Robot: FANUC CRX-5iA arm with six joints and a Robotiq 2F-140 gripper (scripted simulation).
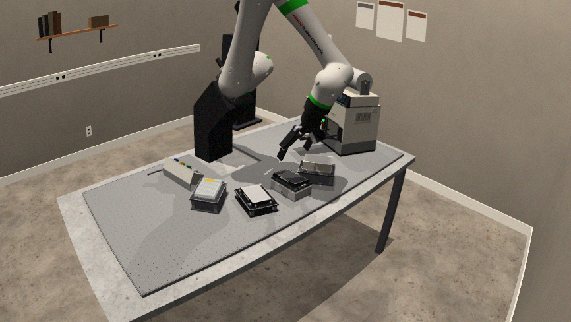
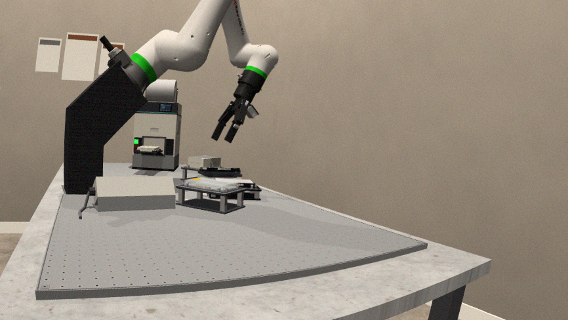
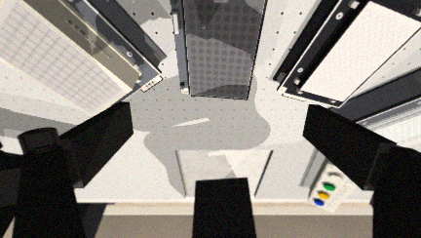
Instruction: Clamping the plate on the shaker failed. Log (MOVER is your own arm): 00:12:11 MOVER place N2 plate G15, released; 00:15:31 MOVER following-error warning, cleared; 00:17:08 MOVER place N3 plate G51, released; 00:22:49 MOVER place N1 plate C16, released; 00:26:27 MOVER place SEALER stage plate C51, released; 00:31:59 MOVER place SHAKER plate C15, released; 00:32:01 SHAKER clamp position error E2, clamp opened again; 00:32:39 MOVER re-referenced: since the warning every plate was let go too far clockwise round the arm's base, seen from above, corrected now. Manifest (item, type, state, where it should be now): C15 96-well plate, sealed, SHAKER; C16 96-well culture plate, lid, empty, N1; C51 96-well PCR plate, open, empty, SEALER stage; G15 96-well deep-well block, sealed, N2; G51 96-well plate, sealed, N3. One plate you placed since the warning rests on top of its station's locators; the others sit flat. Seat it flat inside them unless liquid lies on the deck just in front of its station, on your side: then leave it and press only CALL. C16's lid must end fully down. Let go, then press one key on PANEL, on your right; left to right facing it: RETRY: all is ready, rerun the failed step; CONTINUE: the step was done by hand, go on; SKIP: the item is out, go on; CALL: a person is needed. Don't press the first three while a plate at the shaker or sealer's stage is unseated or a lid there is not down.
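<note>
My gripper is now 12 cm above the dark sealed plate and 1 cm to the left of it. From my hand the other things lie so: grey retry key (33 cm behind, 25 cm to the right, 12 cm below); then lidded culture plate (30 cm to the right, 18 cm behind, 11 cm below).
</note>
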